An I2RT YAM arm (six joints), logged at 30 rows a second.
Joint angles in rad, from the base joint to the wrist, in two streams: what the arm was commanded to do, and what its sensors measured. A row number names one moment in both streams.
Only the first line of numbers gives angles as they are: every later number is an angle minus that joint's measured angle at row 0.
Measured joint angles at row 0:
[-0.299 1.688 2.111 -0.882 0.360 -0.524]
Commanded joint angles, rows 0 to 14:
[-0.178 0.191 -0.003 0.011 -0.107 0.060]
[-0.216 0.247 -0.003 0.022 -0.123 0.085]
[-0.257 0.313 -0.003 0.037 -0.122 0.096]
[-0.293 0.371 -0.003 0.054 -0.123 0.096]
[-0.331 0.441 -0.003 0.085 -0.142 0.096]
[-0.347 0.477 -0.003 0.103 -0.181 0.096]
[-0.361 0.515 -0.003 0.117 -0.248 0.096]
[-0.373 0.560 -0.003 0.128 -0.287 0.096]
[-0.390 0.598 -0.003 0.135 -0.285 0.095]
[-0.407 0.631 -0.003 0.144 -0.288 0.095]
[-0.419 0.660 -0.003 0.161 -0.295 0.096]
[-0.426 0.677 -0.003 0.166 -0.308 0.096]
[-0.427 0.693 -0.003 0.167 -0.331 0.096]
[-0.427 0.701 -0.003 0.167 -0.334 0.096]
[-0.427 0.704 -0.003 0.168 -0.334 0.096]
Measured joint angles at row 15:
[-0.423 0.693 -0.007 0.163 -0.301 0.087]
